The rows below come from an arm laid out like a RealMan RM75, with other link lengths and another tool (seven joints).
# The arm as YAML. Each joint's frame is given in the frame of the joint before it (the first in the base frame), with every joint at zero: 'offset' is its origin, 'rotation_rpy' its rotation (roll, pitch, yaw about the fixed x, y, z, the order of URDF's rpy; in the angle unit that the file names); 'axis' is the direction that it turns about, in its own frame. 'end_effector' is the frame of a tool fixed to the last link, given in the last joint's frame.
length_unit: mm
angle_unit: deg
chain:
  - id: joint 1
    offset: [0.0, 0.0, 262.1]
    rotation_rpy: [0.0, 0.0, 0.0]
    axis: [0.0, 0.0, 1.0]
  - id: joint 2
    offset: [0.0, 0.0, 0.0]
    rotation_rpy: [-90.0, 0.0, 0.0]
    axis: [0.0, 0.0, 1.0]
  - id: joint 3
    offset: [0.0, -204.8, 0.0]
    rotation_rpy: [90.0, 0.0, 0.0]
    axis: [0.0, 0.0, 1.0]
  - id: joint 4
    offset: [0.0, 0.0, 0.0]
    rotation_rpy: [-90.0, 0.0, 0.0]
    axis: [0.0, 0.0, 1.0]
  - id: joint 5
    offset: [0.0, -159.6, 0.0]
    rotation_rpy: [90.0, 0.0, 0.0]
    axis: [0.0, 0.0, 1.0]
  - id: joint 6
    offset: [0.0, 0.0, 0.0]
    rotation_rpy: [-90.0, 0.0, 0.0]
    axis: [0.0, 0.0, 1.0]
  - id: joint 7
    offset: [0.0, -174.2, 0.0]
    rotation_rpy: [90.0, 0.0, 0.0]
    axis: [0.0, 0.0, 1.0]
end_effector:
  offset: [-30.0, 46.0, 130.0]
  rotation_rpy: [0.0, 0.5, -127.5]
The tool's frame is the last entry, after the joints.
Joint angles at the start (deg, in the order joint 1, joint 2, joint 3, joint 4, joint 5, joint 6, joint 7):
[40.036 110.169 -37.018 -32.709 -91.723 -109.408 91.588]
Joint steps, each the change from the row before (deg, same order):
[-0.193 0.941 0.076 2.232 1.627 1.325 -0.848]
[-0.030 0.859 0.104 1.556 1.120 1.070 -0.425]
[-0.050 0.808 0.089 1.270 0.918 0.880 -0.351]
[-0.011 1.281 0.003 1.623 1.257 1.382 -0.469]
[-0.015 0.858 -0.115 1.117 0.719 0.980 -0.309]
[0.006 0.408 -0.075 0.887 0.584 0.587 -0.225]
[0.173 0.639 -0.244 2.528 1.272 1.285 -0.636]
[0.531 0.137 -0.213 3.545 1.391 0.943 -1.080]
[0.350 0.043 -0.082 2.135 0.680 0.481 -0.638]
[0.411 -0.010 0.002 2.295 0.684 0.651 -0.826]
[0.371 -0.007 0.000 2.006 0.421 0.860 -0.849]
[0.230 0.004 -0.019 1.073 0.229 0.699 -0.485]
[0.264 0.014 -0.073 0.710 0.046 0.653 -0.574]
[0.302 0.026 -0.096 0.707 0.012 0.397 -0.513]
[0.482 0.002 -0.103 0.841 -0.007 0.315 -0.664]
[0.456 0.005 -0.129 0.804 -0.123 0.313 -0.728]
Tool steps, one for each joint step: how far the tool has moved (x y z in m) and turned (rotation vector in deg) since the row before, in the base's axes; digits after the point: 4 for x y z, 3 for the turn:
[-0.0029 0.0067 0.0024 0.175 2.744 -1.916]
[-0.0025 0.0053 0.0012 -0.062 2.029 -1.542]
[-0.0018 0.0043 0.0006 -0.131 1.706 -1.337]
[-0.0026 0.0061 -0.0005 -0.272 2.238 -1.891]
[-0.0011 0.0039 -0.0017 -0.373 1.286 -1.328]
[-0.0004 0.0029 -0.0003 -0.205 0.879 -0.906]
[0.0000 0.0066 -0.0013 -0.678 1.832 -2.101]
[0.0003 0.0062 -0.0004 -0.759 1.886 -1.934]
[0.0004 0.0033 -0.0008 -0.548 0.993 -1.098]
[0.0008 0.0043 -0.0011 -0.391 0.888 -1.267]
[0.0014 0.0045 -0.0028 -0.318 0.420 -1.271]
[0.0011 0.0033 -0.0022 -0.136 0.073 -0.839]
[0.0005 0.0023 -0.0029 0.029 -0.260 -0.453]
[-0.0003 0.0009 -0.0026 -0.106 -0.149 -0.194]
[-0.0013 0.0002 -0.0028 -0.093 -0.157 0.050]
[-0.0012 -0.0002 -0.0034 -0.108 -0.300 0.125]

